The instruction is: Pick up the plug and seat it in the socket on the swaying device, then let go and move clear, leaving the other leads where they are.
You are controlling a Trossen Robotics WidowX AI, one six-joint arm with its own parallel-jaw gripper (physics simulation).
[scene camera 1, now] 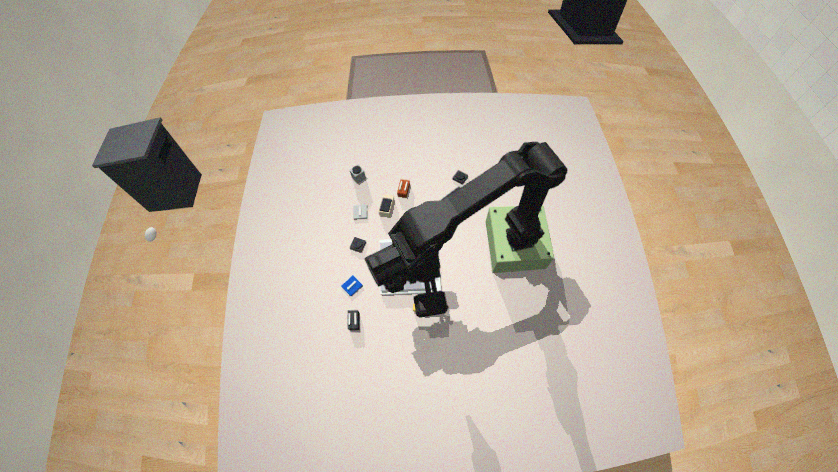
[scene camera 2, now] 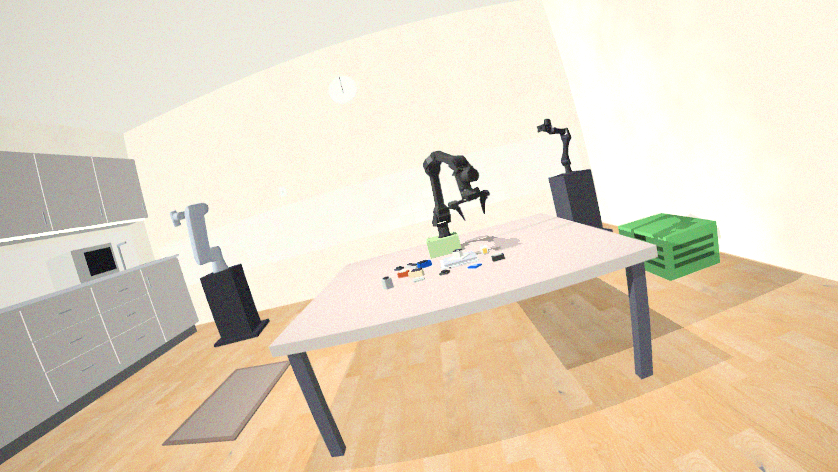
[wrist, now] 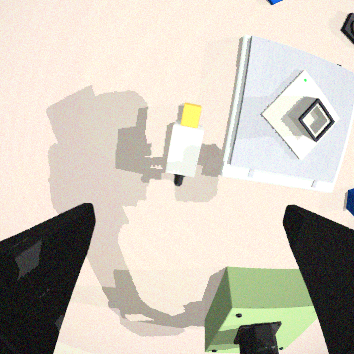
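The plug (wrist: pixel 184 150) lies on the table, with a white body, a yellow tip and a short black stub. Its yellow part (scene camera 1: pixel 415 306) (scene camera 2: pixel 484 250) peeks out beside a finger in scene camera 1 and shows small in scene camera 2. The device (wrist: pixel 280 155) (scene camera 2: pixel 460 259) is a pale slab right of the plug in the wrist view, carrying a cream square plate with a dark-rimmed square socket (wrist: pixel 302 120). The arm partly hides the device in scene camera 1. My gripper (wrist: pixel 192 214) (scene camera 2: pixel 473 215) is open and empty, high above the table; the plug lies ahead between its fingertip lines in the wrist view.
The green arm base (scene camera 1: pixel 518 263) (wrist: pixel 267 290) stands near the device. A blue part (scene camera 1: pixel 351 285), black part (scene camera 1: pixel 353 320), dark part (scene camera 1: pixel 357 244), grey plate (scene camera 1: pixel 360 212), beige-and-black part (scene camera 1: pixel 385 206), red part (scene camera 1: pixel 403 188) and grey cylinder (scene camera 1: pixel 357 174) lie beyond the device.
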